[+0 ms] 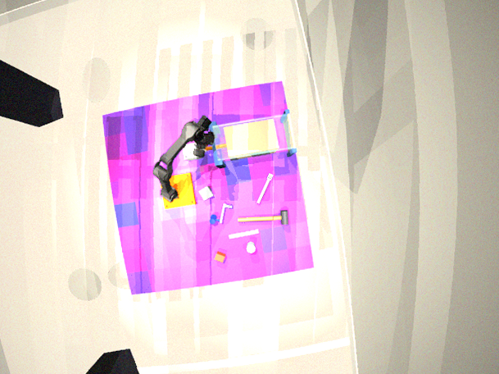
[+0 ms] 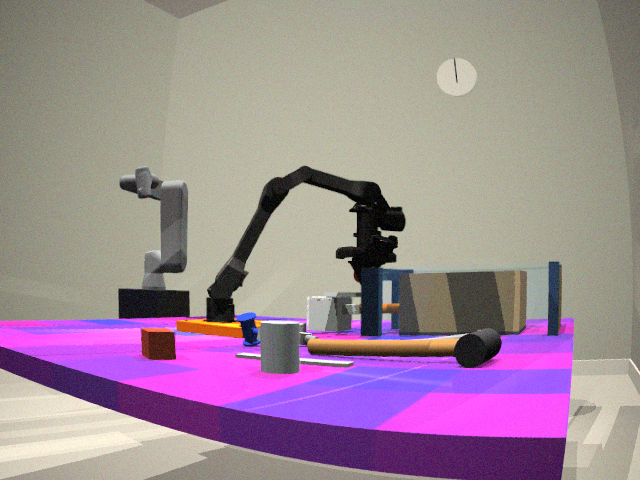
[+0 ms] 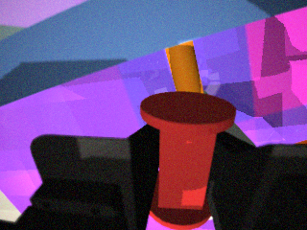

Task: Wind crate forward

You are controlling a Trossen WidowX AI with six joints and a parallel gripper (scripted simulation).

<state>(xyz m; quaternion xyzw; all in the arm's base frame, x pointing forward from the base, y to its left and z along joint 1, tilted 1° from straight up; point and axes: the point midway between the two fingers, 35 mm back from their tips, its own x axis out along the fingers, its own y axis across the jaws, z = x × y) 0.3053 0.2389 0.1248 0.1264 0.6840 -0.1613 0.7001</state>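
The red-knobbed winch handle is 4 cm behind my gripper tip and 1 cm below it. From my gripper tip the other things lie so: hand winch 12 cm behind, 1 cm to the right, 8 cm below; then red knob 2 cm above; then blue frame 6 cm ahead, 2 cm to the right, 1 cm below.
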